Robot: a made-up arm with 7 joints. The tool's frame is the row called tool. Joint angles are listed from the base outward. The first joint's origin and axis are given. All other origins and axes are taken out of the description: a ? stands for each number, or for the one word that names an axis. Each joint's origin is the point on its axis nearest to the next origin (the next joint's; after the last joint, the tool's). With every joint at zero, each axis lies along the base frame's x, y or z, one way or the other. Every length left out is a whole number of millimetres.
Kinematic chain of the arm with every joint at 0, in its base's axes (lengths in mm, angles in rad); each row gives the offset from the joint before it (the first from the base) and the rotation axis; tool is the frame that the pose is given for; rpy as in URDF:
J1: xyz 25 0 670 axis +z
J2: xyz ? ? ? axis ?
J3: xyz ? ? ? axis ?
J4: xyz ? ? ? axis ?
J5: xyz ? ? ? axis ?
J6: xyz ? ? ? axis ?
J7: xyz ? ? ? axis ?
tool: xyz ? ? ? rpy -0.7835 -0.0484 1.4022
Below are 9 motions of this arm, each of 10 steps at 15 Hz.
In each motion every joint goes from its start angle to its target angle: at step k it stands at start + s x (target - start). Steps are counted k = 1, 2, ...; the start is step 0. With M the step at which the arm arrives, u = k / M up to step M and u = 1 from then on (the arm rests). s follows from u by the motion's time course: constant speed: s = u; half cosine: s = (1 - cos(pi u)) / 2; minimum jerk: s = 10 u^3 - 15 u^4 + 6 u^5.
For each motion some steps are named. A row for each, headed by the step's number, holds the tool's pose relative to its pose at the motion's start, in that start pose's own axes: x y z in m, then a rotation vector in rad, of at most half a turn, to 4 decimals.
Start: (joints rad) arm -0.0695 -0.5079 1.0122 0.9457 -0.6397 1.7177 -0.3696
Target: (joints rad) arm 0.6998 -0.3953 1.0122 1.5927 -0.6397 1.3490 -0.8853
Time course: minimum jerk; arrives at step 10
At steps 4, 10:
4: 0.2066 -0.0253 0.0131 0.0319 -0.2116 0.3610
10: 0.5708 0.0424 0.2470 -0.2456 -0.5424 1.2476

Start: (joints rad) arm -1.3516 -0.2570 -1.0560 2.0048 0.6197 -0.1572 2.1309
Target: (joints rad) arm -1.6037 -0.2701 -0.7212 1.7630 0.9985 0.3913 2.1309
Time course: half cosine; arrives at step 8
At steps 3, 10:
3: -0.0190 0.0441 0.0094 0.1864 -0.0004 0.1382
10: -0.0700 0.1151 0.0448 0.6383 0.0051 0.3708

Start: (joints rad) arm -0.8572 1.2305 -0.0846 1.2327 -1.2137 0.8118 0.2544
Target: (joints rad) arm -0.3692 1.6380 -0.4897 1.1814 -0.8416 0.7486 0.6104
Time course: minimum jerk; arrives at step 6
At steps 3, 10:
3: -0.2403 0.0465 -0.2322 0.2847 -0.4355 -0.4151
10: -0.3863 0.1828 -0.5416 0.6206 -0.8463 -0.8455

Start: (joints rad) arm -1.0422 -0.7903 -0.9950 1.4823 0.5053 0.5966 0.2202
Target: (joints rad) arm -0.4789 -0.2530 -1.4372 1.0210 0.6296 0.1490 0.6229
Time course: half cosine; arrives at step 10
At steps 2, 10:
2: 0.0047 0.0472 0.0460 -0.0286 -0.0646 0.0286
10: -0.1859 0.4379 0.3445 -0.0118 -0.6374 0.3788

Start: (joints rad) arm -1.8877 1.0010 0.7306 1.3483 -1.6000 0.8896 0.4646
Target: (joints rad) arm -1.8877 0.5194 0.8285 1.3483 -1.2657 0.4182 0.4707
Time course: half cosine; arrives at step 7
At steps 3, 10:
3: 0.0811 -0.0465 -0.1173 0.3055 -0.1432 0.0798
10: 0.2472 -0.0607 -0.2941 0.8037 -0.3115 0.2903

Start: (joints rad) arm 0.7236 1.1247 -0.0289 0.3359 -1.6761 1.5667 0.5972
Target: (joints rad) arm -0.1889 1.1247 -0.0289 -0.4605 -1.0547 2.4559 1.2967
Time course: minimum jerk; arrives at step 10
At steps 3, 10:
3: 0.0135 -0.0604 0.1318 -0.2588 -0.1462 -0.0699
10: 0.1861 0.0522 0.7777 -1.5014 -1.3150 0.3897

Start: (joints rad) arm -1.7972 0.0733 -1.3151 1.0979 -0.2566 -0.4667 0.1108
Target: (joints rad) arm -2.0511 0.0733 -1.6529 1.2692 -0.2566 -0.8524 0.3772
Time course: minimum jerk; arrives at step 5
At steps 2, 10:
2: -0.0762 -0.0615 -0.0376 0.2489 -0.1262 -0.1811
10: -0.2470 -0.1402 -0.1690 0.7989 -0.4176 -0.5239

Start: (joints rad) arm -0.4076 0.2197 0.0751 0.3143 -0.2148 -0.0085 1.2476
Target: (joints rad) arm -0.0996 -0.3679 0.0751 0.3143 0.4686 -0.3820 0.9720
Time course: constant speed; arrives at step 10
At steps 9, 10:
9: 0.0735 -0.2030 -0.5995 1.0667 0.7249 0.0883
10: 0.0632 -0.1983 -0.6705 1.1910 0.7931 0.1084

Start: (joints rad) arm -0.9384 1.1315 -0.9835 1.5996 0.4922 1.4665 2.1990
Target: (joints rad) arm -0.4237 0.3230 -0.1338 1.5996 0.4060 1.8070 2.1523
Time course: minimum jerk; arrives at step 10
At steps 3, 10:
3: -0.1275 -0.0883 -0.0776 -0.0418 0.1827 -0.0578
10: -0.8743 -0.3063 0.0079 -0.1215 0.9999 -0.7008

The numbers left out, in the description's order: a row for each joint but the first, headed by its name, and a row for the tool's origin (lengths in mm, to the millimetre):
J2: xyz 1 -82 0, axis -y
J3: xyz -14 0 555, axis +z
J4: xyz 24 70 0, axis +y
J5: xyz -19 0 432, axis +z
J6: xyz -3 -76 0, axis -y
J7: xyz 13 0 124, axis +x
tool: xyz 0 10 -25

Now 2 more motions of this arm.
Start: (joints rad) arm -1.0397 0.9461 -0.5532 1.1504 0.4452 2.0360 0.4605
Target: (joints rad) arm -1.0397 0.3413 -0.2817 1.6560 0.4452 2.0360 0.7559
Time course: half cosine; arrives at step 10
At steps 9, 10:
9: -0.3352 0.4813 -0.2474 0.7916 0.5804 -0.3937
10: -0.3444 0.4934 -0.2463 0.8075 0.5990 -0.4047

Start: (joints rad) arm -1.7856 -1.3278 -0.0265 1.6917 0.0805 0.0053 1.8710
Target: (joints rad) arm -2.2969 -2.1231 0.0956 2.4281 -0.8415 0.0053 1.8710
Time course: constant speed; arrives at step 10
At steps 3, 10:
3: 0.1355 -0.1837 -0.1477 -0.2854 0.2960 -0.2479
10: 0.0118 -0.4862 -0.5148 -0.8518 1.3128 -0.1154

